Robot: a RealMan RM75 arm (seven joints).
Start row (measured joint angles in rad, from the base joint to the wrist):
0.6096, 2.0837, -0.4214, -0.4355, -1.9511, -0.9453, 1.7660
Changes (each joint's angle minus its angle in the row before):
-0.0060, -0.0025, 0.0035, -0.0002, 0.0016, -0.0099, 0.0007
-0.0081, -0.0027, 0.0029, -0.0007, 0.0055, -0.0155, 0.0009
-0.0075, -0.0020, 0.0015, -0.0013, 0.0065, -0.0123, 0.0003
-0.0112, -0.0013, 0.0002, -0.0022, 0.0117, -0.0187, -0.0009
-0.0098, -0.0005, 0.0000, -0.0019, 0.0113, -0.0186, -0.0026
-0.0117, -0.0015, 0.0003, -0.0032, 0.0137, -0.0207, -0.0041
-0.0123, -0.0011, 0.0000, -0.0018, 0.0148, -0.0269, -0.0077
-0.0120, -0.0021, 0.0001, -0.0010, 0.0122, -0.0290, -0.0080
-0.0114, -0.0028, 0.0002, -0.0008, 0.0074, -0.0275, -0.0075
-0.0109, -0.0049, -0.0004, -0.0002, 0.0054, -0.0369, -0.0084
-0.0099, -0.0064, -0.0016, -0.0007, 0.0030, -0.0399, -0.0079
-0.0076, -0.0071, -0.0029, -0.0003, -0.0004, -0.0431, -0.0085
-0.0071, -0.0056, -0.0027, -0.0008, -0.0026, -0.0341, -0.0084
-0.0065, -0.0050, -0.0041, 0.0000, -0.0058, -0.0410, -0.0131
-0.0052, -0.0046, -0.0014, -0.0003, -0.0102, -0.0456, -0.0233
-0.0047, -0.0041, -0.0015, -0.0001, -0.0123, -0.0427, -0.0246
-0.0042, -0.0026, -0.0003, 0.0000, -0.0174, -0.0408, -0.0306
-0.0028, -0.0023, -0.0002, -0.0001, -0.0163, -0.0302, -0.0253
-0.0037, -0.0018, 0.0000, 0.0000, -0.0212, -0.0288, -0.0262
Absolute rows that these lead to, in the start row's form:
0.6036, 2.0812, -0.4179, -0.4357, -1.9495, -0.9552, 1.7667
0.5955, 2.0785, -0.4150, -0.4364, -1.9440, -0.9707, 1.7676
0.5880, 2.0765, -0.4135, -0.4377, -1.9375, -0.9830, 1.7679
0.5768, 2.0752, -0.4133, -0.4399, -1.9258, -1.0017, 1.7670
0.5670, 2.0747, -0.4133, -0.4418, -1.9145, -1.0203, 1.7644
0.5553, 2.0732, -0.4130, -0.4450, -1.9008, -1.0410, 1.7603
0.5430, 2.0721, -0.4130, -0.4468, -1.8860, -1.0679, 1.7526
0.5310, 2.0700, -0.4129, -0.4478, -1.8738, -1.0969, 1.7446
0.5196, 2.0672, -0.4127, -0.4486, -1.8664, -1.1244, 1.7371
0.5087, 2.0623, -0.4131, -0.4488, -1.8610, -1.1613, 1.7287
0.4988, 2.0559, -0.4147, -0.4495, -1.8580, -1.2012, 1.7208
0.4912, 2.0488, -0.4176, -0.4498, -1.8584, -1.2443, 1.7123
0.4841, 2.0432, -0.4203, -0.4506, -1.8610, -1.2784, 1.7039
0.4776, 2.0382, -0.4244, -0.4506, -1.8668, -1.3194, 1.6908
0.4724, 2.0336, -0.4258, -0.4509, -1.8770, -1.3650, 1.6675
0.4677, 2.0295, -0.4273, -0.4510, -1.8893, -1.4077, 1.6429
0.4635, 2.0269, -0.4276, -0.4510, -1.9067, -1.4485, 1.6123
0.4607, 2.0246, -0.4278, -0.4511, -1.9230, -1.4787, 1.5870
0.4570, 2.0228, -0.4278, -0.4511, -1.9442, -1.5075, 1.5608

